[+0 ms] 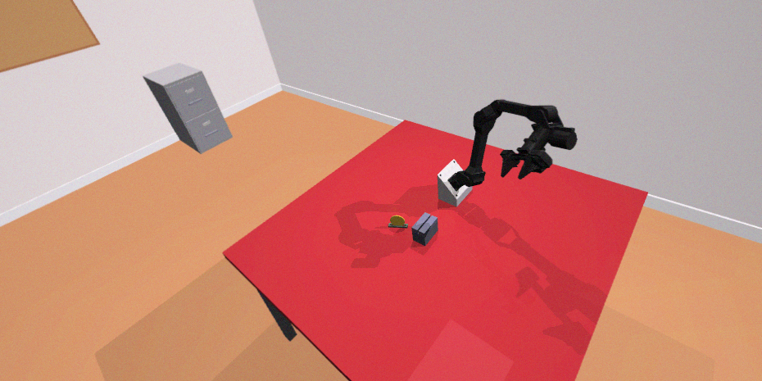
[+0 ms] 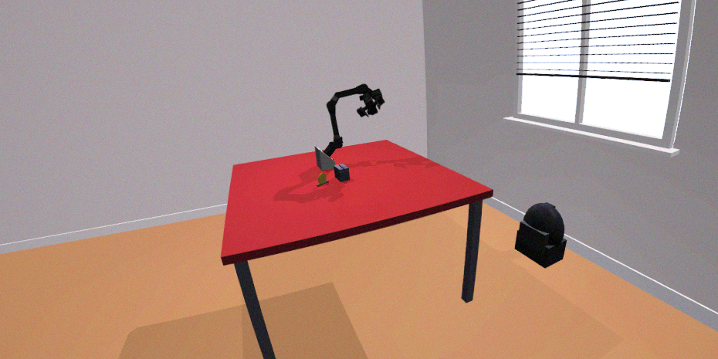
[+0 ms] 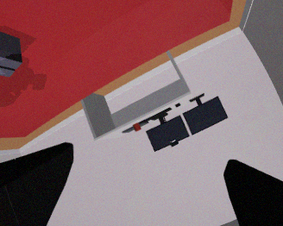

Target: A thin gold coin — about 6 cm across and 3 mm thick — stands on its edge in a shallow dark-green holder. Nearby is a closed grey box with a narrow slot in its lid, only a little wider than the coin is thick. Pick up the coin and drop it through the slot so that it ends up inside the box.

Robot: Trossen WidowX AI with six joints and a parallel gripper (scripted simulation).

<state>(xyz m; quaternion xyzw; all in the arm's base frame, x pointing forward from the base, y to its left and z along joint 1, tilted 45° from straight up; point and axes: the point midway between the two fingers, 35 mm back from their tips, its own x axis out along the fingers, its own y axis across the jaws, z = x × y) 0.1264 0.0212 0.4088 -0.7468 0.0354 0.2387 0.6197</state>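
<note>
Now: gripper tip 400 mm to the left of the gold coin, 320 mm above it and 150 mm short of it.
</note>
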